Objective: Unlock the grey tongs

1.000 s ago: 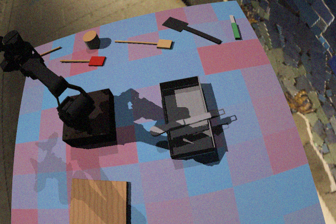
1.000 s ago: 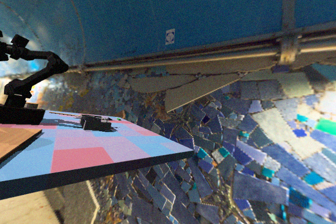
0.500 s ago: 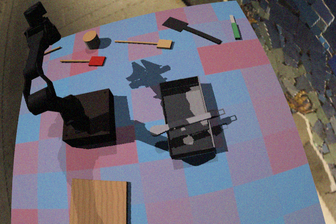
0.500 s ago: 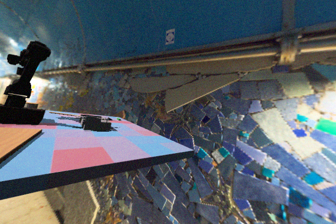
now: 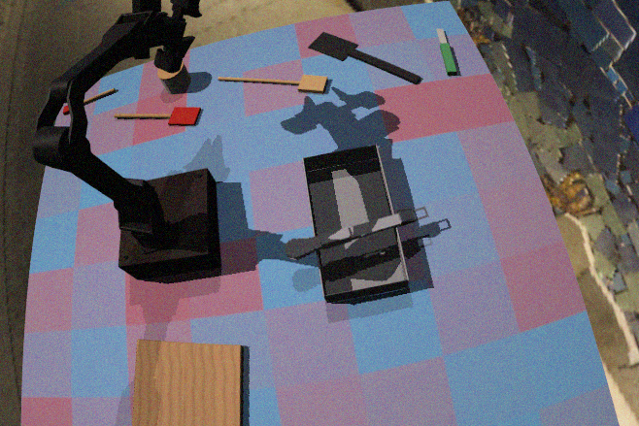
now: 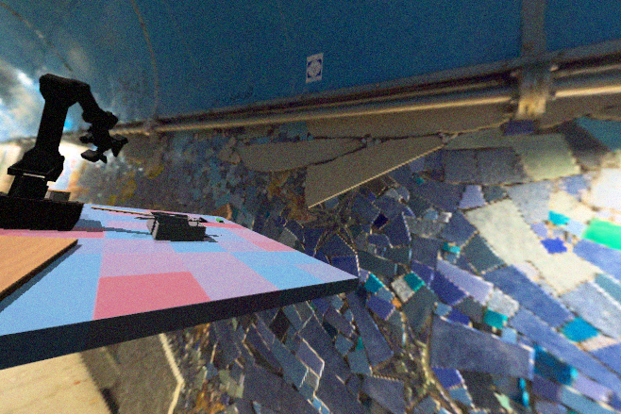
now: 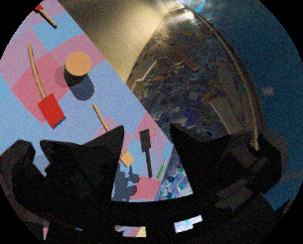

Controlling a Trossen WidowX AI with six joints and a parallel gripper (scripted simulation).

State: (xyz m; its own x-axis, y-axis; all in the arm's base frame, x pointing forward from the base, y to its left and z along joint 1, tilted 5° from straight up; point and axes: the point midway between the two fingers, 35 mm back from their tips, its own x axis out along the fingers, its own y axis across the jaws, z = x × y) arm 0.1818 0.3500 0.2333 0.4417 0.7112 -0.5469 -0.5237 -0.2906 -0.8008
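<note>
Now: the roasting tin 190 mm ahead of my gripper tip, 460 mm to the right of it and 230 mm below it. Round my gripper tip: green-handled tool (600 mm ahead, 60 mm to the right, 250 mm below); then black spatula (360 mm ahead, 250 mm below); then red spatula (190 mm behind, 10 mm to the left, 250 mm below).
</note>
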